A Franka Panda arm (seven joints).
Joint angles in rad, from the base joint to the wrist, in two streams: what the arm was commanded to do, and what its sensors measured. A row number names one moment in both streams.
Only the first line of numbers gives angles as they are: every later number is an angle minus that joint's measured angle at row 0.
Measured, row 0: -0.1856 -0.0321 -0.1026 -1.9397 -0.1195 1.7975 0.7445
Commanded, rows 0 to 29: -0.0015 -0.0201 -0.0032 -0.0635 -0.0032 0.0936 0.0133; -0.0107 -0.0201 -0.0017 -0.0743 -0.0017 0.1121 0.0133; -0.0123 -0.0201 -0.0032 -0.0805 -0.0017 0.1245 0.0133; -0.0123 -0.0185 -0.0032 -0.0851 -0.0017 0.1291 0.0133; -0.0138 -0.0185 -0.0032 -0.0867 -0.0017 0.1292 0.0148; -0.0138 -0.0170 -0.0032 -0.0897 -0.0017 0.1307 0.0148; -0.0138 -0.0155 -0.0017 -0.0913 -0.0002 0.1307 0.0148; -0.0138 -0.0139 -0.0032 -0.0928 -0.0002 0.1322 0.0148; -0.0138 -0.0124 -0.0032 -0.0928 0.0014 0.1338 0.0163; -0.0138 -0.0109 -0.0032 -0.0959 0.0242 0.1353 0.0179; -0.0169 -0.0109 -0.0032 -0.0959 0.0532 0.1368 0.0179; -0.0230 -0.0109 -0.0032 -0.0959 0.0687 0.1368 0.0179; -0.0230 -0.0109 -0.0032 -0.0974 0.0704 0.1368 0.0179; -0.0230 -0.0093 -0.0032 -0.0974 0.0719 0.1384 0.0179; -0.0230 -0.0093 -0.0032 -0.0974 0.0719 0.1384 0.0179; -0.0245 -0.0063 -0.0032 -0.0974 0.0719 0.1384 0.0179; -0.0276 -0.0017 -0.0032 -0.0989 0.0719 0.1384 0.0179; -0.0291 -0.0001 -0.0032 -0.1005 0.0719 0.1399 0.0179; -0.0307 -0.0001 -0.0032 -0.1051 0.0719 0.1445 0.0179; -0.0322 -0.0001 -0.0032 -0.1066 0.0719 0.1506 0.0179; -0.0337 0.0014 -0.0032 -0.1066 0.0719 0.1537 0.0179; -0.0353 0.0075 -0.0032 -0.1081 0.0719 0.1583 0.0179; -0.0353 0.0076 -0.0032 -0.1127 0.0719 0.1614 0.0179; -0.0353 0.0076 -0.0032 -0.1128 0.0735 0.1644 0.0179; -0.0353 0.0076 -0.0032 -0.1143 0.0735 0.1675 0.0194; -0.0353 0.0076 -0.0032 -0.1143 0.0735 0.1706 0.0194; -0.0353 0.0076 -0.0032 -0.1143 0.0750 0.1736 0.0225; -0.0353 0.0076 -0.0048 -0.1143 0.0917 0.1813 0.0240; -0.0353 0.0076 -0.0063 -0.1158 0.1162 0.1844 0.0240; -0.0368 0.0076 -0.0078 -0.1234 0.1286 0.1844 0.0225
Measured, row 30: -0.0300 0.0175 -0.0085 -0.1010 0.0851 0.1552 0.0041
